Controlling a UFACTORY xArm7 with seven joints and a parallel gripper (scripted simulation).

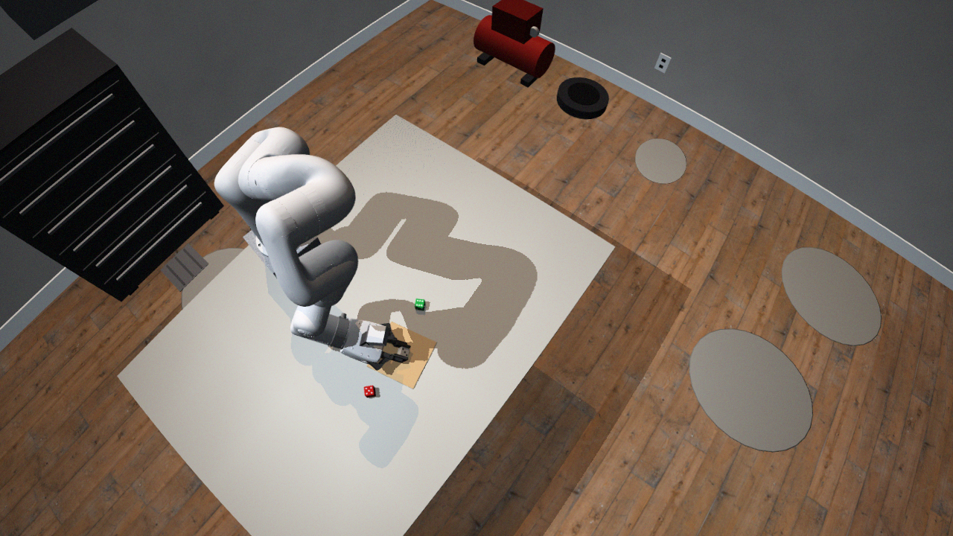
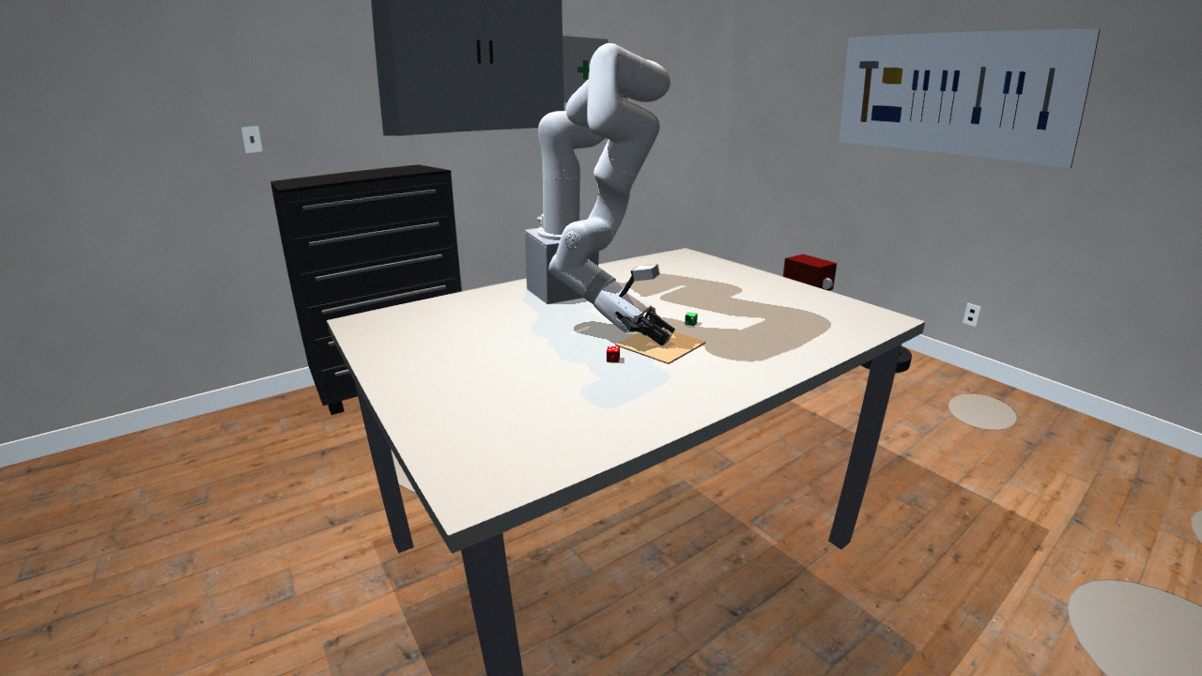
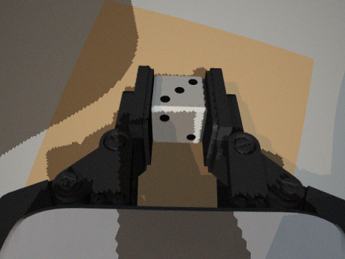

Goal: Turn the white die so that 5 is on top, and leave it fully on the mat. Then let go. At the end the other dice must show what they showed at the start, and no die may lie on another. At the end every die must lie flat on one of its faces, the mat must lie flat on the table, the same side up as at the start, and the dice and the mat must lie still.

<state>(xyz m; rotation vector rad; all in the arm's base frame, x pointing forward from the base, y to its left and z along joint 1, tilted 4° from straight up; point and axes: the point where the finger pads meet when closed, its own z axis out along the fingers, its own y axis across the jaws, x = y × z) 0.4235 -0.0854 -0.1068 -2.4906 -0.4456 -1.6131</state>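
My hand is 1 cm short of the white die and 1 cm above it. From my hand the other things lie so: green die: 3 cm behind, 14 cm to the left, 2 cm below; then red die: 2 cm behind, 13 cm to the right, 2 cm below; then tan mat: 3 cm below.
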